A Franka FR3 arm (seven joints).
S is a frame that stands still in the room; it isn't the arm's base.
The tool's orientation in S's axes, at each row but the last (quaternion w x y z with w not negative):
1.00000 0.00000 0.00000 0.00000
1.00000 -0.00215 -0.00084 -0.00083
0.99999 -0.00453 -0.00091 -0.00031
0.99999 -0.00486 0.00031 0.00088
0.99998 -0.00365 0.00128 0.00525
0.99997 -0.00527 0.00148 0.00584
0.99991 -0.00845 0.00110 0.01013
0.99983 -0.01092 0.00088 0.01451
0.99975 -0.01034 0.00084 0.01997
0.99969 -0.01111 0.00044 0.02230
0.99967 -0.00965 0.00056 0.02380
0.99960 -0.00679 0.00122 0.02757
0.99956 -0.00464 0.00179 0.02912
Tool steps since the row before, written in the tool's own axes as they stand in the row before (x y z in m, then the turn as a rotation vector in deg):
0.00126 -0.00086 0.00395 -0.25 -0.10 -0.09
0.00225 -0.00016 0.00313 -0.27 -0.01 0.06
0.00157 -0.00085 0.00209 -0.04 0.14 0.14
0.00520 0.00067 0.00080 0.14 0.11 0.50
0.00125 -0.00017 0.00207 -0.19 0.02 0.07
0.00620 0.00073 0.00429 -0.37 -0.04 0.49
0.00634 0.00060 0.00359 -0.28 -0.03 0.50
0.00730 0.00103 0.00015 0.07 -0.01 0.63
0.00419 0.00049 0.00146 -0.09 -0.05 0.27
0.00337 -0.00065 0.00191 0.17 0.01 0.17
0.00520 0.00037 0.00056 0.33 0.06 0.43
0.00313 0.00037 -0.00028 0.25 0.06 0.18
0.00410 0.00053 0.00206 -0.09 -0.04 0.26
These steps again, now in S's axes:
0.00126 -0.00086 0.00395 -0.25 -0.10 -0.09
0.00224 -0.00015 0.00313 -0.27 -0.01 0.06
0.00157 -0.00083 0.00210 -0.04 0.14 0.14
0.00520 0.00069 0.00079 0.14 0.12 0.50
0.00126 -0.00014 0.00207 -0.19 0.02 0.07
0.00620 0.00085 0.00426 -0.37 -0.04 0.49
0.00633 0.00079 0.00356 -0.28 -0.03 0.50
0.00727 0.00124 0.00011 0.07 0.01 0.63
0.00417 0.00069 0.00144 -0.09 -0.05 0.27
0.00340 -0.00046 0.00192 0.17 0.02 0.17
0.00518 0.00063 0.00054 0.33 0.08 0.43
0.00310 0.00054 -0.00029 0.25 0.08 0.18
0.00407 0.00079 0.00204 -0.09 -0.04 0.26

